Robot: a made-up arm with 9 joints.
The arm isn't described. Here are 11 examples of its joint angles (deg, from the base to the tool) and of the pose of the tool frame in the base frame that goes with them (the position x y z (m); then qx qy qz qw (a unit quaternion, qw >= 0)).
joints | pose
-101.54 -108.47 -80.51 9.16 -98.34 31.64 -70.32 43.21 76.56 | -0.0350 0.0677 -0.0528 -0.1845 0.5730 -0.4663 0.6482
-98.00 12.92 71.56 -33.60 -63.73 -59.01 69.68 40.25 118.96 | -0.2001 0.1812 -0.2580 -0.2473 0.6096 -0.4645 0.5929
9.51 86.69 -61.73 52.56 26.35 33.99 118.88 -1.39 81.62 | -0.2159 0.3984 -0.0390 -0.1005 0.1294 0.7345 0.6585
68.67 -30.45 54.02 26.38 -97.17 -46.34 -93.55 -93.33 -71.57 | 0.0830 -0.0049 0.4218 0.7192 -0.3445 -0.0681 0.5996
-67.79 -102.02 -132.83 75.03 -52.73 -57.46 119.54 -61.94 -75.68 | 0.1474 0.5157 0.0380 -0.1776 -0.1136 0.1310 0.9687
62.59 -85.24 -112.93 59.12 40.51 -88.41 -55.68 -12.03 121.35 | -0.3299 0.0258 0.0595 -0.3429 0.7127 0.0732 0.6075
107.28 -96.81 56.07 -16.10 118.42 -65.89 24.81 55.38 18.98 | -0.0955 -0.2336 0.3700 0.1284 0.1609 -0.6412 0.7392
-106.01 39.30 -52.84 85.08 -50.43 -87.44 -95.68 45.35 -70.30 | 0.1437 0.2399 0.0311 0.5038 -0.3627 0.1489 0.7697
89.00 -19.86 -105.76 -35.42 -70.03 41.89 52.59 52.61 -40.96 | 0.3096 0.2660 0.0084 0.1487 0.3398 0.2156 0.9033
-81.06 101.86 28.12 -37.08 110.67 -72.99 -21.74 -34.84 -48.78 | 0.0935 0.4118 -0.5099 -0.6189 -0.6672 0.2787 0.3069
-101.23 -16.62 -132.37 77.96 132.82 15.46 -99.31 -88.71 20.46 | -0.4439 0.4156 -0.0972 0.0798 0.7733 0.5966 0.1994
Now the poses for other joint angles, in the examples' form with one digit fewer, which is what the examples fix.
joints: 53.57 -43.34 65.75 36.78 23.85 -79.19 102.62 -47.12 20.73
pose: -0.254 0.377 0.192 -0.108 0.933 0.322 0.115
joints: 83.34 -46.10 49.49 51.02 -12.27 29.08 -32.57 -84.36 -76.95
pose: 0.042 0.411 -0.041 0.356 0.842 -0.130 0.382
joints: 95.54 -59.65 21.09 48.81 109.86 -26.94 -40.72 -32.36 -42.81
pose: -0.310 0.045 0.357 0.432 -0.584 -0.543 0.421
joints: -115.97 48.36 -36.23 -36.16 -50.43 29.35 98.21 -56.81 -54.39
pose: -0.174 0.219 -0.170 -0.182 0.978 -0.034 0.095
